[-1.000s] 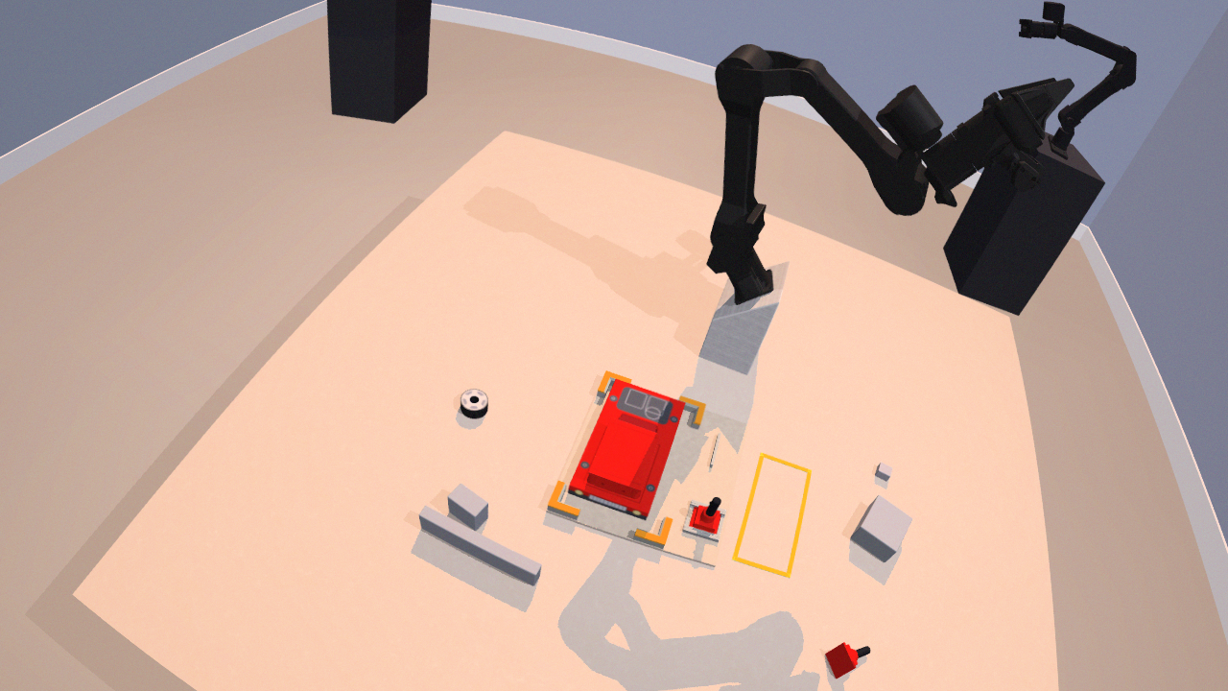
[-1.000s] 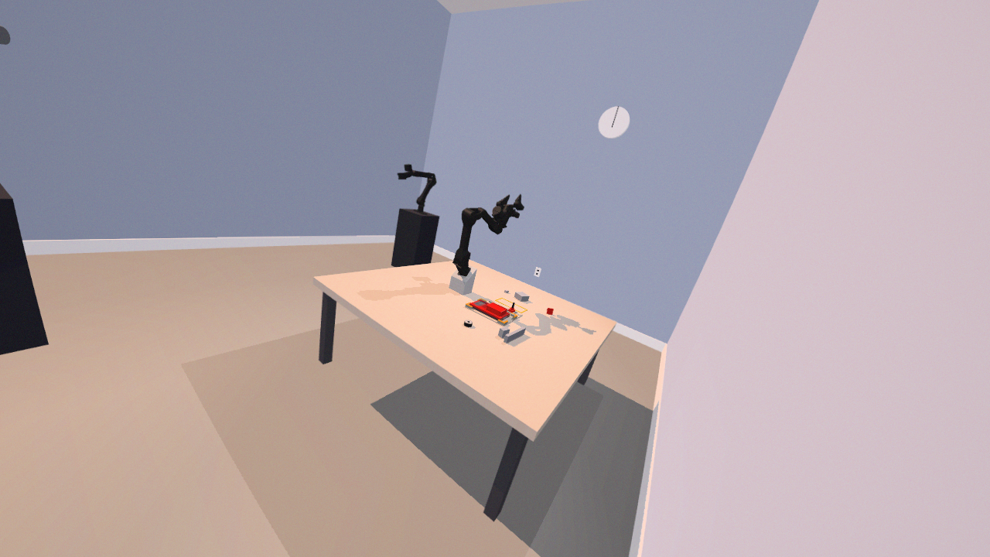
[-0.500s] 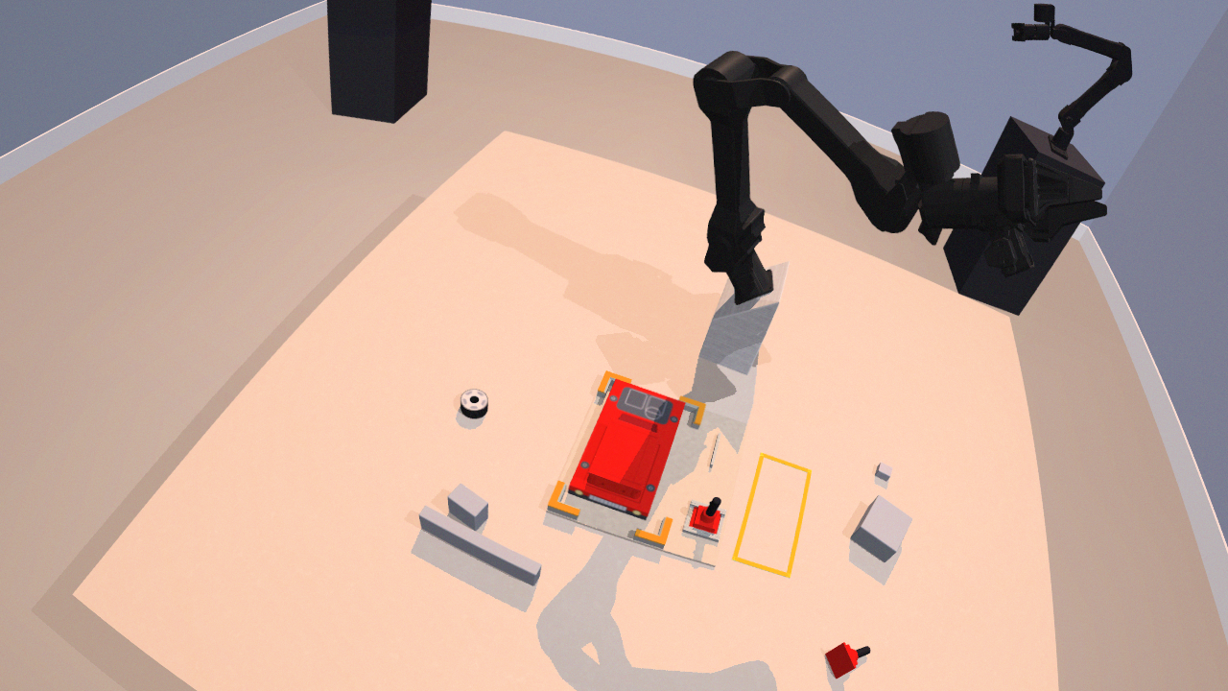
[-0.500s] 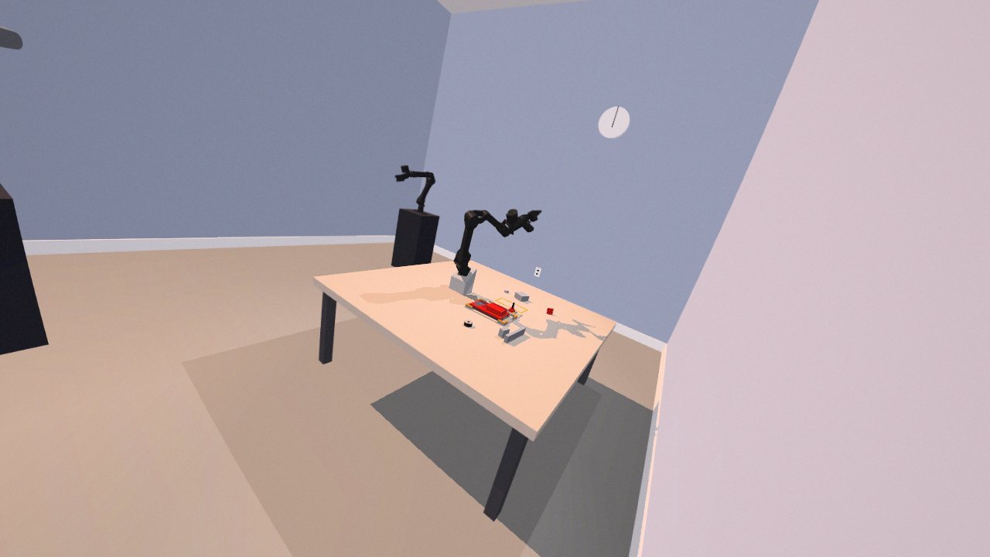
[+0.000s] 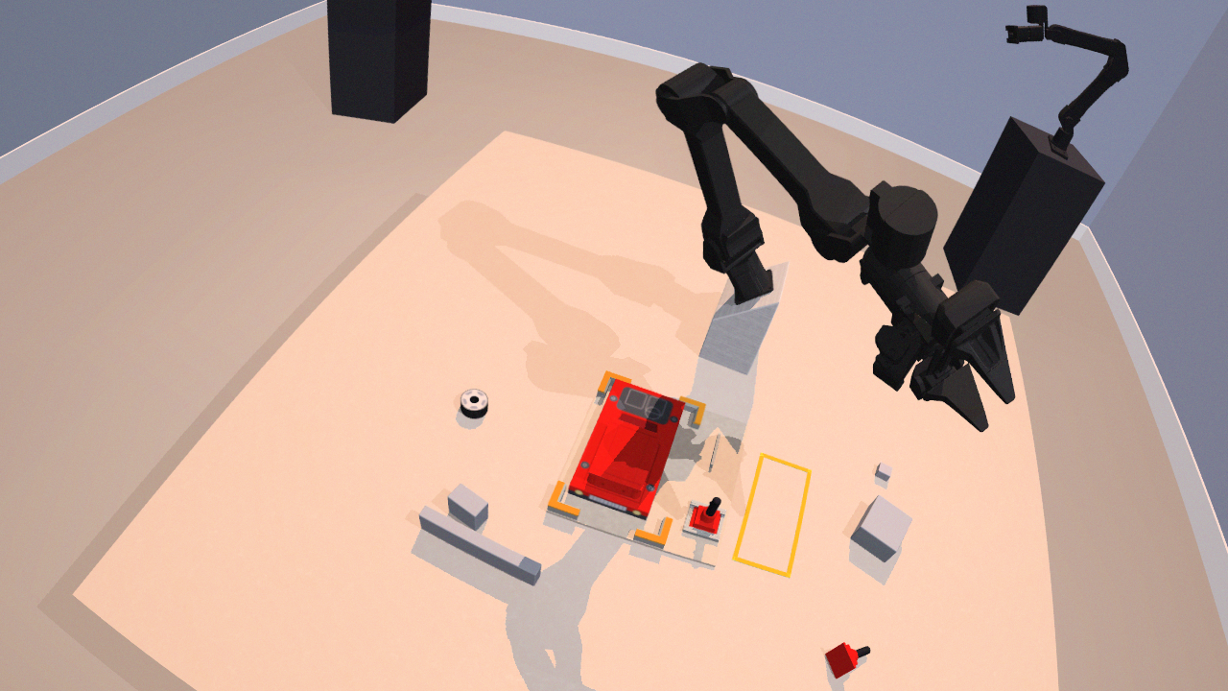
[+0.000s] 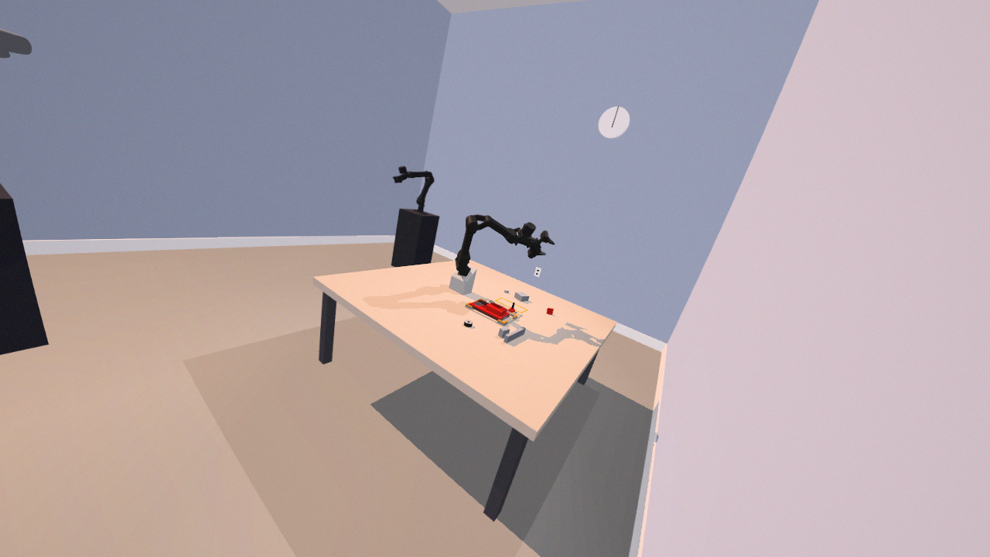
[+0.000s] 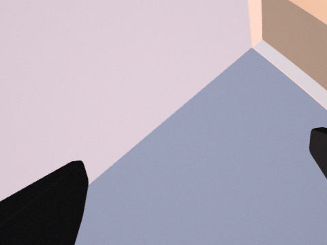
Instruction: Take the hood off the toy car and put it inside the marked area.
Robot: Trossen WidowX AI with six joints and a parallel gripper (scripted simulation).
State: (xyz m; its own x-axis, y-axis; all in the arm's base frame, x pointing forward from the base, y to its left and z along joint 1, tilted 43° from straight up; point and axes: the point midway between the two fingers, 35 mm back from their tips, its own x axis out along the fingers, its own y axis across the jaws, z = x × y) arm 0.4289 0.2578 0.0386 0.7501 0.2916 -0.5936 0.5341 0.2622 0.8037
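Right now the red hood is 340 mm below my gripper tip, 320 mm to the right of it and 110 mm behind it. Round my gripper tip: black wheel (540 mm to the right, 370 mm below, 150 mm behind).
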